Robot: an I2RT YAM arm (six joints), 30 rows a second.
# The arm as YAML. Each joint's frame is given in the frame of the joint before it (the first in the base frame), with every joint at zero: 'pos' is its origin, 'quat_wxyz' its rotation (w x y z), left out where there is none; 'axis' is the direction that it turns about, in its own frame. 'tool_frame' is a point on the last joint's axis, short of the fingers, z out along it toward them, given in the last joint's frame.
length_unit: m
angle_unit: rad
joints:
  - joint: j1
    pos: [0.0, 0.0, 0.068]
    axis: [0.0, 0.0, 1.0]
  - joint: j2
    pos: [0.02, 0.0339, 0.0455]
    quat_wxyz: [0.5, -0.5, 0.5, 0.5]
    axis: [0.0, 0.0, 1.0]
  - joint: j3
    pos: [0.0, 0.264, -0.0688]
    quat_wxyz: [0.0, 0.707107, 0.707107, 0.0]
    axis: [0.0, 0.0, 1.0]
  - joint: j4
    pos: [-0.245, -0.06, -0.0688]
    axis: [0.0, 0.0, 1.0]
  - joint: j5
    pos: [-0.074, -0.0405, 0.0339]
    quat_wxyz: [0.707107, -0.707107, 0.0, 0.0]
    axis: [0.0, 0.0, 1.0]
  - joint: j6
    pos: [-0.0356, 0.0, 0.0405]
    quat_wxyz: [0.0, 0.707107, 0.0, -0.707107]
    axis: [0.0, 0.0, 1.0]
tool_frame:
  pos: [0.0, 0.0, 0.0]
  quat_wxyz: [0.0, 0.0, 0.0, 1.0]
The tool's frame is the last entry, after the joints.
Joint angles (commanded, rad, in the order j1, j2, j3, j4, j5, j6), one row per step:
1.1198 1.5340 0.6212 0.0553 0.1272 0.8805
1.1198 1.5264 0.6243 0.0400 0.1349 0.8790
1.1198 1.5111 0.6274 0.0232 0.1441 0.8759
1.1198 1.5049 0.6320 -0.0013 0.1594 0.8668
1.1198 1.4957 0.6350 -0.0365 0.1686 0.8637
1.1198 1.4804 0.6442 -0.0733 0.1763 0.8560
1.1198 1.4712 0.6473 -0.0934 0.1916 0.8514
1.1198 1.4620 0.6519 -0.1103 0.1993 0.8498
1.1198 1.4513 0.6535 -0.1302 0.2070 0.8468
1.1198 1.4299 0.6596 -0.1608 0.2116 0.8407
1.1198 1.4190 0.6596 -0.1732 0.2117 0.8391
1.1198 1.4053 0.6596 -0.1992 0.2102 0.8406
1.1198 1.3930 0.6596 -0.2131 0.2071 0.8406
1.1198 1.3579 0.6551 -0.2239 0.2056 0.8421
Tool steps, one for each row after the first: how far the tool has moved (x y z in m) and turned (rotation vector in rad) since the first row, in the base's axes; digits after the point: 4 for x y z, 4 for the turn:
-0.0001 -0.0008 0.0017 -0.0073 -0.0040 -0.0039
-0.0003 -0.0019 0.0054 -0.0101 -0.0126 -0.0076
-0.0003 -0.0032 0.0065 -0.0313 -0.0219 -0.0105
-0.0012 -0.0057 0.0073 -0.0565 -0.0198 -0.0137
-0.0016 -0.0073 0.0113 -0.0734 -0.0237 -0.0124
-0.0017 -0.0088 0.0132 -0.0876 -0.0332 -0.0184
-0.0018 -0.0096 0.0157 -0.0938 -0.0380 -0.0219
-0.0024 -0.0114 0.0175 -0.1046 -0.0416 -0.0242
-0.0033 -0.0135 0.0225 -0.1116 -0.0464 -0.0222
-0.0040 -0.0150 0.0244 -0.1137 -0.0466 -0.0210
-0.0053 -0.0176 0.0261 -0.1237 -0.0396 -0.0207
-0.0062 -0.0192 0.0281 -0.1240 -0.0367 -0.0187
-0.0079 -0.0226 0.0344 -0.1049 -0.0434 -0.0197

